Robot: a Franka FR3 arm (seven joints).
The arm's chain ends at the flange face. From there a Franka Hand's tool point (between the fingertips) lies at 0.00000 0.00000 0.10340 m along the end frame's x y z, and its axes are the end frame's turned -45 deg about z.
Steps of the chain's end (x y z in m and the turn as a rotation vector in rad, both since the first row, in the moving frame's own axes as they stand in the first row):
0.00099 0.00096 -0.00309 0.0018 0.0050 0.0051
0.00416 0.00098 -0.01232 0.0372 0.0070 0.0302
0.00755 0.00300 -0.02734 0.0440 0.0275 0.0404
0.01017 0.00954 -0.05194 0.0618 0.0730 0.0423
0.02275 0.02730 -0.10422 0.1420 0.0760 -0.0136
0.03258 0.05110 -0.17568 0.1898 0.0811 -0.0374
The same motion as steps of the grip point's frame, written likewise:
0.00052 0.00161 -0.00309 -0.0023 0.0048 0.0051
0.00551 0.00148 -0.01239 0.0214 0.0313 0.0302
0.00847 0.00636 -0.02748 0.0117 0.0506 0.0404
0.01027 0.01496 -0.05241 -0.0079 0.0953 0.0423
0.01262 0.03048 -0.10556 0.0467 0.1541 -0.0136
0.00642 0.05091 -0.17787 0.0769 0.1916 -0.0374

